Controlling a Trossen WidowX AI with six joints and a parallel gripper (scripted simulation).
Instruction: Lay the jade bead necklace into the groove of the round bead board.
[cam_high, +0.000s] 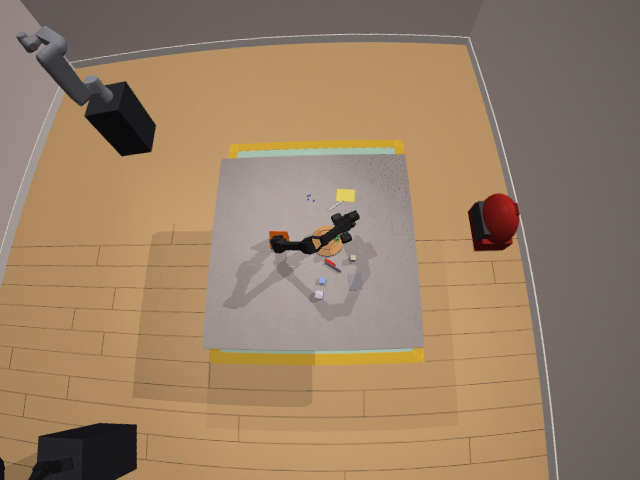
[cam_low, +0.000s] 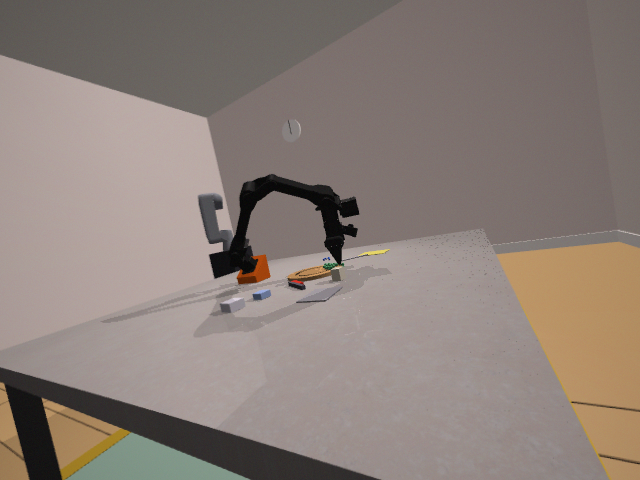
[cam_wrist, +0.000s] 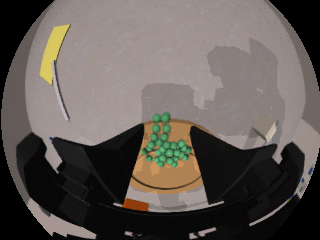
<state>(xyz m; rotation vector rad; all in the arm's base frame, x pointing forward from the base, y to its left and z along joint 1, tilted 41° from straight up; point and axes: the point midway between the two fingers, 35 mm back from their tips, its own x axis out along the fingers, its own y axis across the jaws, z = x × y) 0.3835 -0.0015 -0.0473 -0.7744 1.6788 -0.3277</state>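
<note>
Now: the round wooden bead board 90 mm behind my gripper tip, 40 mm to the right of it and 10 mm below it. Round my gripper tip: beige cube 170 mm to the right, 60 mm ahead; red-handled tool 190 mm to the right, 80 mm behind, 20 mm below; yellow sheet 270 mm to the left, 60 mm ahead, 20 mm below.
</note>
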